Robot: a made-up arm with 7 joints.
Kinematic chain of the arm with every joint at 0, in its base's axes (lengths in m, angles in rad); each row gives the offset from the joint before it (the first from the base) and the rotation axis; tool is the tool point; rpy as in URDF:
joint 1: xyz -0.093 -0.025 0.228 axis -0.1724 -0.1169 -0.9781
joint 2: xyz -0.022 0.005 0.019 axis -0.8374 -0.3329 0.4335
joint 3: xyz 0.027 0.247 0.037 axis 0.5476 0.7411 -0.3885
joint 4: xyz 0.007 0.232 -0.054 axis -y
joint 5: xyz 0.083 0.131 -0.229 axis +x
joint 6: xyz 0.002 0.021 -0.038 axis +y
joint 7: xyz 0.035 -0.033 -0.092 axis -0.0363 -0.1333 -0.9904
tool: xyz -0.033 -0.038 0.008 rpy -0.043 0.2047 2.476
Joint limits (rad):
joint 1: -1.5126..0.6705
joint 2: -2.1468..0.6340
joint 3: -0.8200..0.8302
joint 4: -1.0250..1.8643
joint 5: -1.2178..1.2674
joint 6: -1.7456..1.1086
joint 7: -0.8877..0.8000
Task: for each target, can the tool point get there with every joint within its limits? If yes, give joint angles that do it. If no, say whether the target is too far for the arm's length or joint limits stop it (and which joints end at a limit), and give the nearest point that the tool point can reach.
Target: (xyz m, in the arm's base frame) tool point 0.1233 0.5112 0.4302
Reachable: yes | joints -0.9067 -1.1978 -0.4315 0.9037 -0.6238 -0.5307 -0.2032
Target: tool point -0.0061 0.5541 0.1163
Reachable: yes | joints 0.2803 -0.3403 0.0938 -0.7108 -0.5945 0.3007 -0.3373
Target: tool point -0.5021 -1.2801 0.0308
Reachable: no: too far | nearest point 0.1008 -0.7048 0.2894 | short by 0.873 m
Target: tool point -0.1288 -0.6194 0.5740
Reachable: no: joint limits stop it (at a limit: joint 1, joint 2, joint 4, joint 7) | nearest point 0.0318 -0.5760 0.5251 | short by 0.173 m
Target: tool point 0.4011 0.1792 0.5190
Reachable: yes | joints 0.4849 -0.4126 0.0792 1.6341 -0.8927 -1.2999 0.2369
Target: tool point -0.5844 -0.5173 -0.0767
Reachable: no: joint limits stop it (at a limit: joint 1, joint 2, joint 4, joint 7) | nearest point -0.6398 -0.3340 -0.0776 | short by 0.191 m
